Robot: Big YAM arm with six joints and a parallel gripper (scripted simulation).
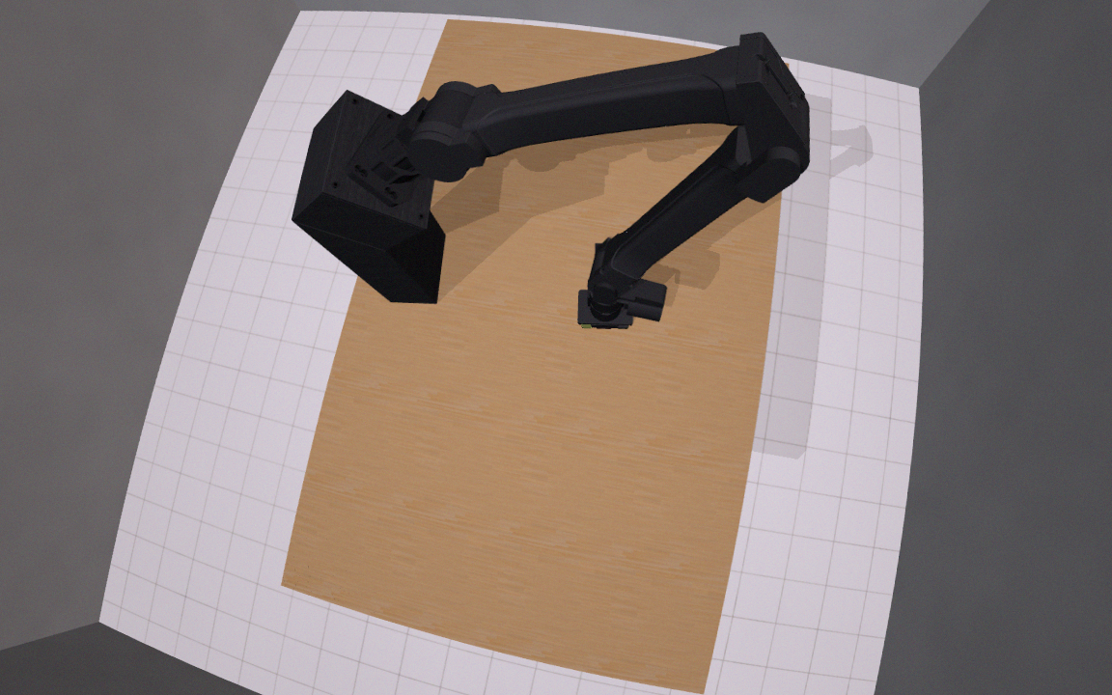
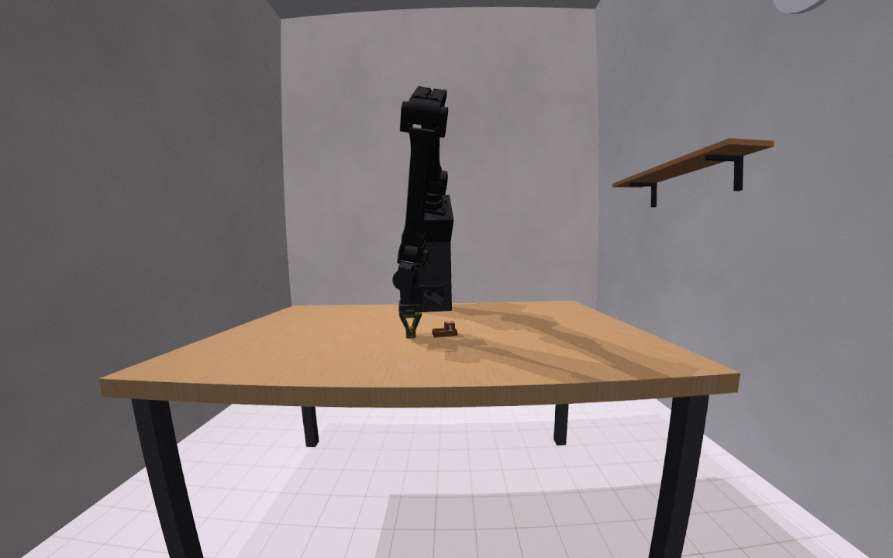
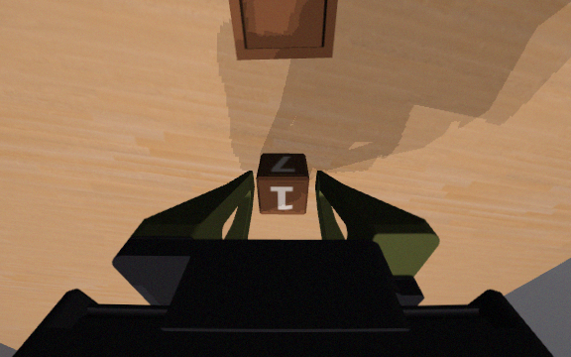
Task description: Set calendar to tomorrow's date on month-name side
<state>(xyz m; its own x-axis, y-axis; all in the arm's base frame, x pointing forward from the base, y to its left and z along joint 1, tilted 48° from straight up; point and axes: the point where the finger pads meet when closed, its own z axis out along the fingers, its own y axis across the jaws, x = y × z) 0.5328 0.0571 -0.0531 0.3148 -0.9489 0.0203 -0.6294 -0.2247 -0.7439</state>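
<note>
My hand is right at the cube. The rest, counted from my hand: brown calendar tray: 50 mm behind, 90 mm to the left, 10 mm below.
</note>
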